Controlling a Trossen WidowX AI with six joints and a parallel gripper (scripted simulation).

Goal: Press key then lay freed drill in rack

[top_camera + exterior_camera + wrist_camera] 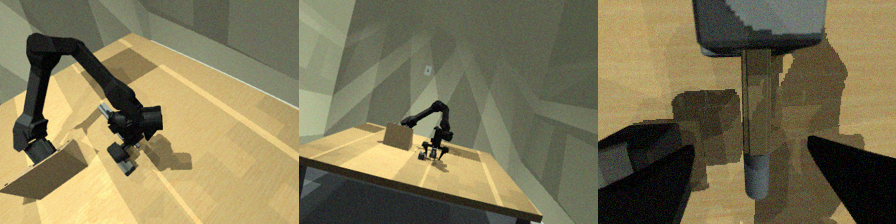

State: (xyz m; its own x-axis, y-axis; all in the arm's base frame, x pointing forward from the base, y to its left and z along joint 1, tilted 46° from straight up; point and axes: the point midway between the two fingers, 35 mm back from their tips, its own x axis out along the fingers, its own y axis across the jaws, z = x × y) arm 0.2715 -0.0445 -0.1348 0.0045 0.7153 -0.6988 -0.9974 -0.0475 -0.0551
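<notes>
The drill lies 5 cm to the left of my gripper tip and 3 cm above it. Round my gripper tip: grey holder block: 1 cm behind, 15 cm to the left, 3 cm above; key: 1 cm behind, 18 cm to the left, 4 cm above; rack: 8 cm behind, 2 cm to the right, 1 cm above.
</notes>
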